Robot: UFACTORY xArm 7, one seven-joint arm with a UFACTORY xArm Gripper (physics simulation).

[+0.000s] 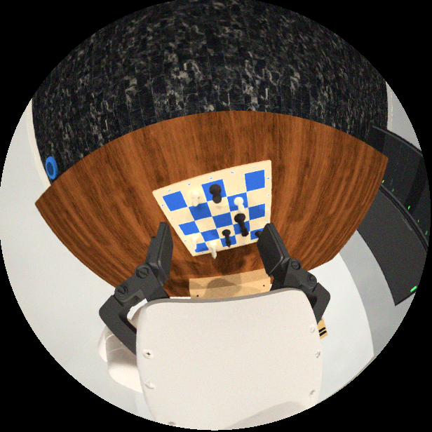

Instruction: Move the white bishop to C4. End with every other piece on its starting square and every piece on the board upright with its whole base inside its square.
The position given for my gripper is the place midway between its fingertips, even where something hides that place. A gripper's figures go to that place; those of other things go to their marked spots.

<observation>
My gripper point(217, 233) is 12 cm from the lens. A chessboard point(252, 181) is 24 cm from the lens.
</observation>
